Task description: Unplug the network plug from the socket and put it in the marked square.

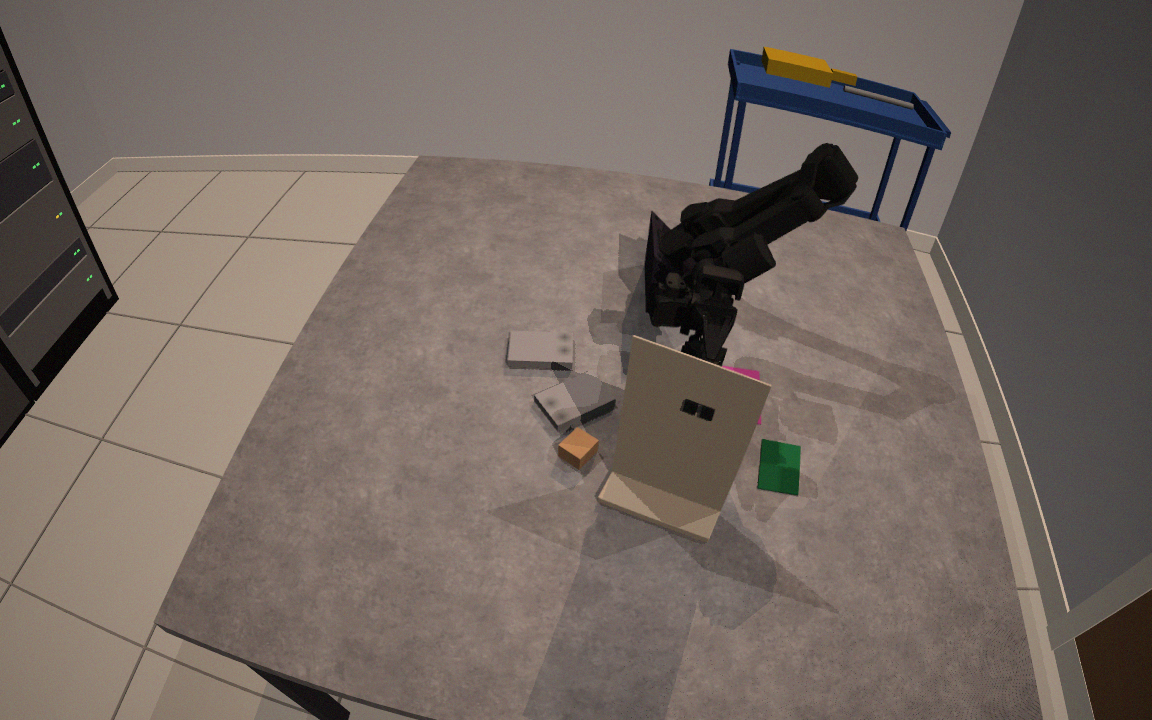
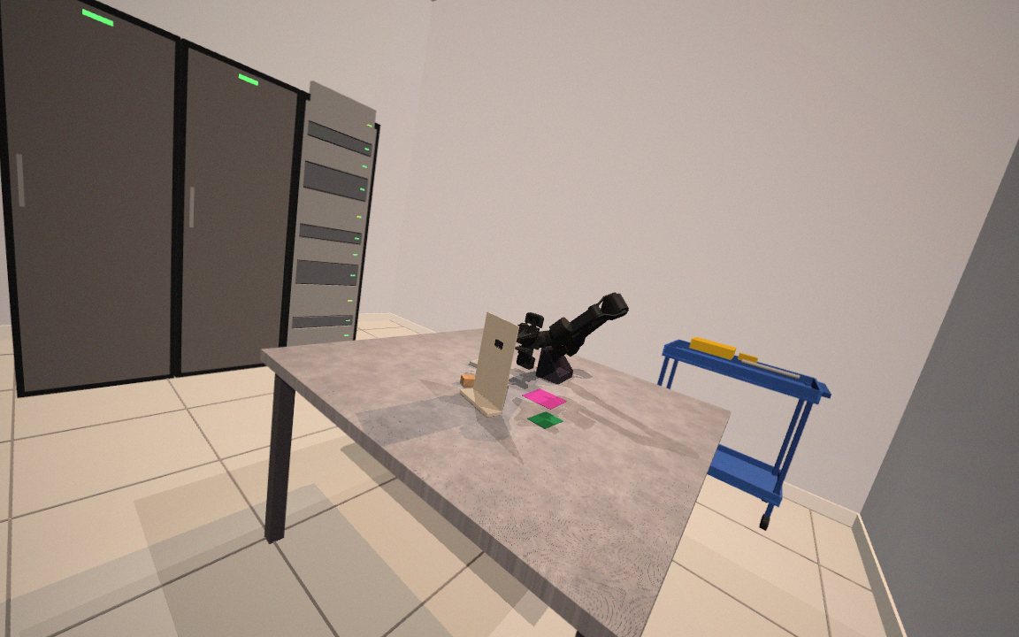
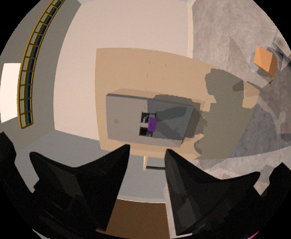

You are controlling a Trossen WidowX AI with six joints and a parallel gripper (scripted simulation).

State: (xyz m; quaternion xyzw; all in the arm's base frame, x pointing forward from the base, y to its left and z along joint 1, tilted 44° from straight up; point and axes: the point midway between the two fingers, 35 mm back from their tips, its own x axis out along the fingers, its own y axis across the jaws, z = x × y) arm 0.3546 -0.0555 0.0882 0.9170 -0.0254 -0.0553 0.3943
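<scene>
The beige upright panel is 7 cm below my gripper tip, 7 cm ahead of it and 2 cm to the right of it.
</scene>
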